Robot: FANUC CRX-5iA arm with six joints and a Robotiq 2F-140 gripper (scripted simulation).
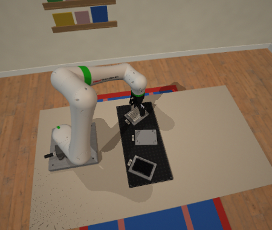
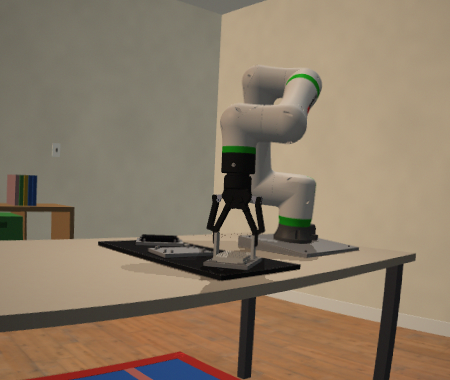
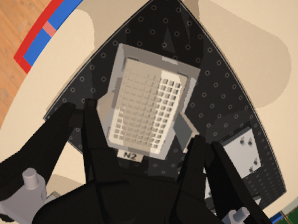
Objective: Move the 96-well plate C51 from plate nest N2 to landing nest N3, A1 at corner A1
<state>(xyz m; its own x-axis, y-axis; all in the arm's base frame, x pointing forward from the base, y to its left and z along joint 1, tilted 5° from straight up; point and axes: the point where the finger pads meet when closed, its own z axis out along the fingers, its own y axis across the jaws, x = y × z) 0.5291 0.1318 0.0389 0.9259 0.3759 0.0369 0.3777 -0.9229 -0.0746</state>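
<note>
Right now my hand is 2 cm above the white 96-well plate C51. Also, from my hand: landing nest N3: 21 cm to the right, 4 cm below; N2 label: 9 cm behind, 4 cm to the right, 4 cm below; grey plate nest N2: 4 cm below.
</note>
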